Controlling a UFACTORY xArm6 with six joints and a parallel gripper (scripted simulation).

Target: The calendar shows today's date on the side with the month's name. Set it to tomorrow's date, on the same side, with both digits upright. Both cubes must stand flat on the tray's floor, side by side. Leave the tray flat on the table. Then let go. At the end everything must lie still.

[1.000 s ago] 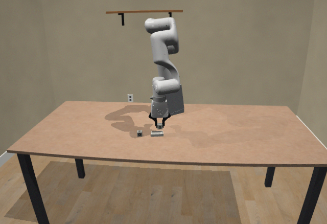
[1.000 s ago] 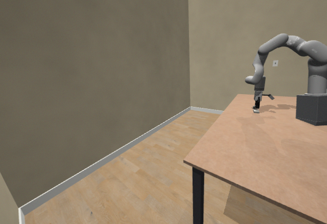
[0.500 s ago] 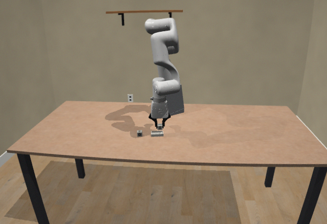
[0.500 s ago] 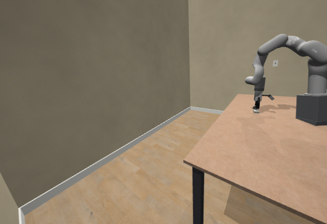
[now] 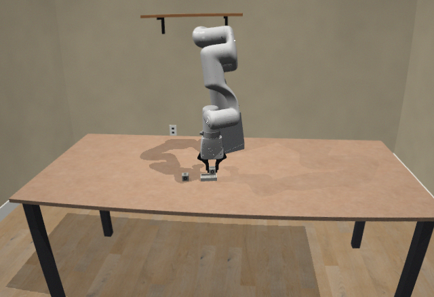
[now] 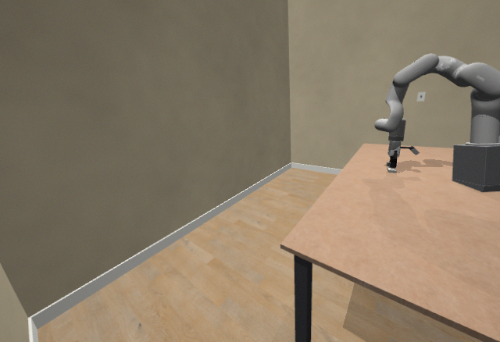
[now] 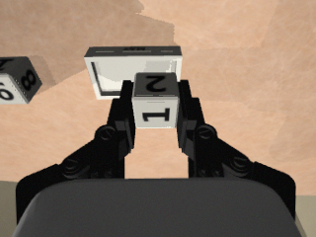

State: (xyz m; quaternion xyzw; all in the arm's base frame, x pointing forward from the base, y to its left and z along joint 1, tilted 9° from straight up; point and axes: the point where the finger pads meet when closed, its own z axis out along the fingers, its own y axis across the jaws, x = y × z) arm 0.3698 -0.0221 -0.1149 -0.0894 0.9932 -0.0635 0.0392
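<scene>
My gripper is now 20 mm to the left of the calendar tray and 50 mm above it.
</scene>
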